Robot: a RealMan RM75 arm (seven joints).
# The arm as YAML. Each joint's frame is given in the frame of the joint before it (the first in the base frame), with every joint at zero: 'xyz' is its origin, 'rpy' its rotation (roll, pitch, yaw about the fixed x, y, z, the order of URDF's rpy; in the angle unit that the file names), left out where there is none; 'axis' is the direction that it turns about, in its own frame. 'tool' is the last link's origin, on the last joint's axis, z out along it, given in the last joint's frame.
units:
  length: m
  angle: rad
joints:
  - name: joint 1
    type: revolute
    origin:
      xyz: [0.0, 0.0, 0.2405]
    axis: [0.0, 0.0, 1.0]
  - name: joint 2
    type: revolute
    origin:
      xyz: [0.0, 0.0, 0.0]
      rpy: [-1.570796, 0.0, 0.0]
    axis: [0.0, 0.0, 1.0]
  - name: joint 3
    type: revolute
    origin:
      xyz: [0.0, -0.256, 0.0]
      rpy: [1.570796, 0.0, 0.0]
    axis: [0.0, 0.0, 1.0]
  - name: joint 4
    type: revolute
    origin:
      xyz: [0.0, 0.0, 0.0]
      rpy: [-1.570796, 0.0, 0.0]
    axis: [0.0, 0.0, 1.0]
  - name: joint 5
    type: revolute
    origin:
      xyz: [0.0, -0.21, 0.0]
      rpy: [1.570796, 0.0, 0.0]
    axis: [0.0, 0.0, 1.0]
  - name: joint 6
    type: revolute
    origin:
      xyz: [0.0, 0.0, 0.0]
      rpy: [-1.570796, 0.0, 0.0]
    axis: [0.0, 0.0, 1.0]
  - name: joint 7
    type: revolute
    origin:
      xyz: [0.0, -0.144, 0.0]
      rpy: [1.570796, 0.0, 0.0]
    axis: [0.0, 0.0, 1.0]
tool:
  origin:
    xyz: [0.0, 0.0, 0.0]
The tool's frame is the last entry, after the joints.
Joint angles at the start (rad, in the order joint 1, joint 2, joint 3, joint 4, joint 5, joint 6, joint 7):
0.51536, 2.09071, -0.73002, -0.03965, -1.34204, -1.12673, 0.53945
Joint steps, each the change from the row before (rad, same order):
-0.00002, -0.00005, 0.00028, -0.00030, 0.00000, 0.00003, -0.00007
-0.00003, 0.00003, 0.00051, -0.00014, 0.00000, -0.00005, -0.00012
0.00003, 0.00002, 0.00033, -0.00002, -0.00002, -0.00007, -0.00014
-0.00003, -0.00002, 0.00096, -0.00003, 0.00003, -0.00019, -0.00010
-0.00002, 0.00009, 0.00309, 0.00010, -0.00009, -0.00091, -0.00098
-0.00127, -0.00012, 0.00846, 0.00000, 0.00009, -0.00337, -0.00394
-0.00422, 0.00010, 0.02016, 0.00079, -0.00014, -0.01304, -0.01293
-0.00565, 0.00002, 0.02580, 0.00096, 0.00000, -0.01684, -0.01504
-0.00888, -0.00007, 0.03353, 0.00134, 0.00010, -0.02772, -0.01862
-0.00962, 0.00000, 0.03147, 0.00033, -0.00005, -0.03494, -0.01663
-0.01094, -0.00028, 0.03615, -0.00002, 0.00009, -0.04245, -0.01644
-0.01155, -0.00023, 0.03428, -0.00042, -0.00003, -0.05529, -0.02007
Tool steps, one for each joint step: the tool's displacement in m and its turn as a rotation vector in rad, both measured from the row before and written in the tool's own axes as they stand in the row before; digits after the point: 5 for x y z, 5 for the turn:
-0.00007, -0.00012, -0.00001, 0.00035, -0.00020, -0.00024
-0.00005, -0.00007, 0.00000, 0.00042, -0.00031, 0.00001
-0.00004, -0.00003, 0.00001, 0.00019, -0.00022, -0.00003
-0.00008, -0.00012, -0.00002, 0.00073, -0.00058, 0.00029
-0.00026, -0.00023, -0.00002, 0.00187, -0.00204, 0.00045
-0.00055, -0.00082, -0.00051, 0.00597, -0.00586, 0.00026
-0.00138, -0.00125, -0.00158, 0.01197, -0.01716, -0.00158
-0.00177, -0.00175, -0.00217, 0.01615, -0.02191, -0.00088
-0.00264, -0.00207, -0.00344, 0.02021, -0.03255, -0.00027
-0.00351, -0.00169, -0.00372, 0.01685, -0.03789, -0.00082
-0.00463, -0.00225, -0.00441, 0.02001, -0.04572, -0.00064
-0.00631, -0.00151, -0.00477, 0.01480, -0.05619, -0.00709

